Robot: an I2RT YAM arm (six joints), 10 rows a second.
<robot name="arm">
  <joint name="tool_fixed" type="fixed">
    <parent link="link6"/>
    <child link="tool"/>
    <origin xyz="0 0 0" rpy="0 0 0"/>
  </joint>
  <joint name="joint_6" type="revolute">
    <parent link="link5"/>
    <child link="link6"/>
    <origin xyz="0 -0.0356 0.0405" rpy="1.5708 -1.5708 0"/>
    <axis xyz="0 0 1"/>
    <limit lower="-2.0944" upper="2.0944"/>
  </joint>
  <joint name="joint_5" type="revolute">
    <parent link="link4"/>
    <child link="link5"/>
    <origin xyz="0.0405 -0.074 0.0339" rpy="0 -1.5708 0"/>
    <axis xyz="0 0 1"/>
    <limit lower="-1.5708" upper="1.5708"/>
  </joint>
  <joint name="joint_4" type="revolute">
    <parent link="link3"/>
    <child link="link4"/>
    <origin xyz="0.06 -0.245 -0.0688" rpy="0 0 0"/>
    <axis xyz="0 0 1"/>
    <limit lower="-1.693" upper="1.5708"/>
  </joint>
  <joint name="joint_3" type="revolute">
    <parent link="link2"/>
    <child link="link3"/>
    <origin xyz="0 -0.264 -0.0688" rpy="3.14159 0 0"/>
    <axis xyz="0 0 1"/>
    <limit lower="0" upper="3.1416"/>
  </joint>
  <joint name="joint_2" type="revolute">
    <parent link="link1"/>
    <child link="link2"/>
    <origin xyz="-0.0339 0.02 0.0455" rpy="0 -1.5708 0"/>
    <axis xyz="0 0 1"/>
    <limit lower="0" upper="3.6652"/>
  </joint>
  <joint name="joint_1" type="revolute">
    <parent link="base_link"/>
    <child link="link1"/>
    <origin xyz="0 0 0.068" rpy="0 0 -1.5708"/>
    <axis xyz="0 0 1"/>
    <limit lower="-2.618" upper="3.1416"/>
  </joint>
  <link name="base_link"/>
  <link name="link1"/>
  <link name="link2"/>
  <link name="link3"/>
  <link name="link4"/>
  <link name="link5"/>
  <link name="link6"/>
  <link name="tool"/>
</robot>
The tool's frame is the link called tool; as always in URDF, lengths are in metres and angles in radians.
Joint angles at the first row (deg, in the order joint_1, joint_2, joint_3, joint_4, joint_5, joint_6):
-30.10, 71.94, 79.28, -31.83, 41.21, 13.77
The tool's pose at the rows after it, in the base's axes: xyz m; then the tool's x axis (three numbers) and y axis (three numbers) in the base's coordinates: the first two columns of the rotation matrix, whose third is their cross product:
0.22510, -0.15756, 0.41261, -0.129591, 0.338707, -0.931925, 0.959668, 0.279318, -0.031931
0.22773, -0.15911, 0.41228, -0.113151, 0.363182, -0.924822, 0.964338, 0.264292, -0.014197
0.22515, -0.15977, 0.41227, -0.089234, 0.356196, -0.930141, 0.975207, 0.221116, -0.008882
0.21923, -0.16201, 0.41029, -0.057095, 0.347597, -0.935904, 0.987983, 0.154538, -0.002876
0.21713, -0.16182, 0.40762, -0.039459, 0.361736, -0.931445, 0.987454, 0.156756, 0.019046
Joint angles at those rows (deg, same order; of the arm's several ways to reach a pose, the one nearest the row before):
-30.15, 74.70, 82.47, -36.21, 40.67, 17.48
-30.15, 75.79, 83.79, -38.10, 40.73, 19.84
-30.32, 75.55, 83.50, -38.06, 42.96, 21.01
-31.08, 74.91, 82.51, -37.99, 45.88, 22.66
-31.38, 74.41, 81.72, -38.13, 44.83, 23.98

